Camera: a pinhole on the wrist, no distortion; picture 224 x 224 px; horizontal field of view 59.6 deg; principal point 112.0 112.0 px. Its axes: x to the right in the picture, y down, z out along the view. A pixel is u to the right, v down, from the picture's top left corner.
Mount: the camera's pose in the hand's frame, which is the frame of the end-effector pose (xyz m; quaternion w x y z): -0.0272 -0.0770 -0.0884 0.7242 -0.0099 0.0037 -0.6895
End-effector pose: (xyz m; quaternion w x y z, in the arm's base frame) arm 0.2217 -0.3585 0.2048 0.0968 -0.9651 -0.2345 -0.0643
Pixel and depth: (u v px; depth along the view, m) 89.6 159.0 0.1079
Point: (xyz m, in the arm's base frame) 0.1943 -0.3000 0.1962
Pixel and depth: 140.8 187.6 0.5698
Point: 0.3751 -0.0373 -0.2021
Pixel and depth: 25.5 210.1 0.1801
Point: 0.2879 -0.3191 0.1272
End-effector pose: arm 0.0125 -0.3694 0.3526 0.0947 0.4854 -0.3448 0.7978
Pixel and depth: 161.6 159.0 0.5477
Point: 0.3743 -0.5336 0.6814
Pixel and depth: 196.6 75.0 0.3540
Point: 0.3551 -0.3557 0.4689
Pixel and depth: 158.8 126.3 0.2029
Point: 0.1566 -0.3504 0.4371
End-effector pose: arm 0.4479 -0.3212 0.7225 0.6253 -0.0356 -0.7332 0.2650
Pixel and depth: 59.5 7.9 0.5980
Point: 0.0198 -0.5664 0.3441
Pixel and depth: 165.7 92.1 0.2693
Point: 0.3293 -0.5297 0.7321
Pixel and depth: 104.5 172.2 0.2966
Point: 0.2563 -0.4158 0.7938
